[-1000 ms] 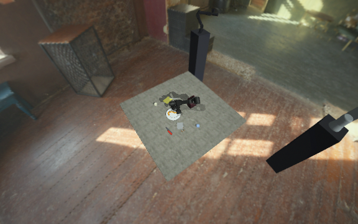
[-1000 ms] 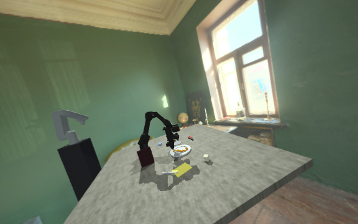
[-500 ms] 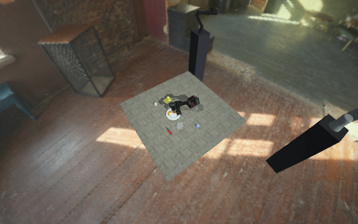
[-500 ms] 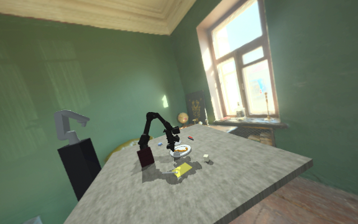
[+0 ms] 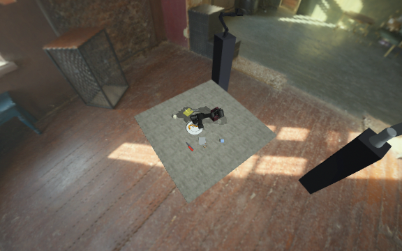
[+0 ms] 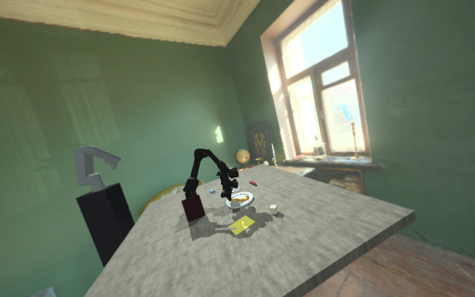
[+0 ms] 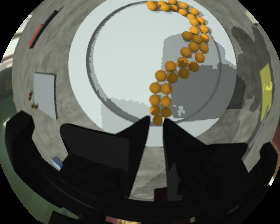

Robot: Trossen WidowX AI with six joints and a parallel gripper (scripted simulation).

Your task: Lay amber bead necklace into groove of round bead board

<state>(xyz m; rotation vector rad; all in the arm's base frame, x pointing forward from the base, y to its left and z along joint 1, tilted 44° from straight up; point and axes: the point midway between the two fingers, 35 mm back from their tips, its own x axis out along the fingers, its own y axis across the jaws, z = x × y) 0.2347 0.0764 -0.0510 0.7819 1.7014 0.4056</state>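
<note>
The board lies 60 mm ahead of my gripper tip, 10 mm to the right of it and 10 mm below it. Round my gripper tip: grey square: 200 mm to the left, 70 mm ahead, 10 mm below; white stick: 270 mm to the right, 70 mm behind, 10 mm below; yellow card: 280 mm to the right, 10 mm below, 10 mm ahead.
</note>
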